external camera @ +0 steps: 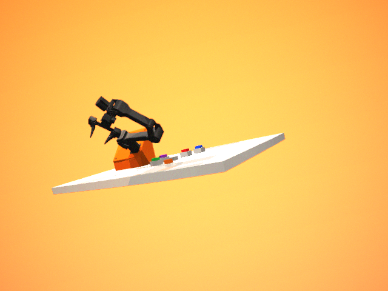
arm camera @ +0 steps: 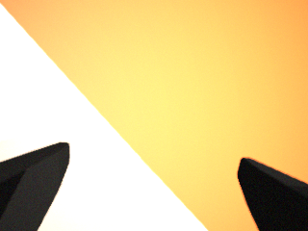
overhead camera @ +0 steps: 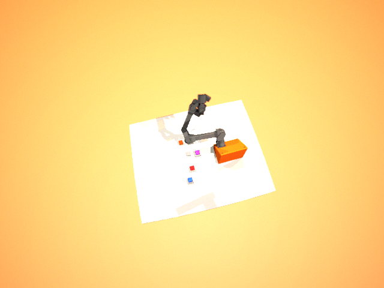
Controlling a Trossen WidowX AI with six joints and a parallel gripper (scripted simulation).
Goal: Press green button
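The green button lies 240 mm to the left of my gripper tip, 160 mm below it and 160 mm ahead of it. The rest, counted from my gripper tip: orange block (240 mm ahead, 230 mm to the left, 180 mm below); then pale block (340 mm to the left, 190 mm ahead, 180 mm below); then purple button (360 mm to the left, 160 mm below, 120 mm ahead).
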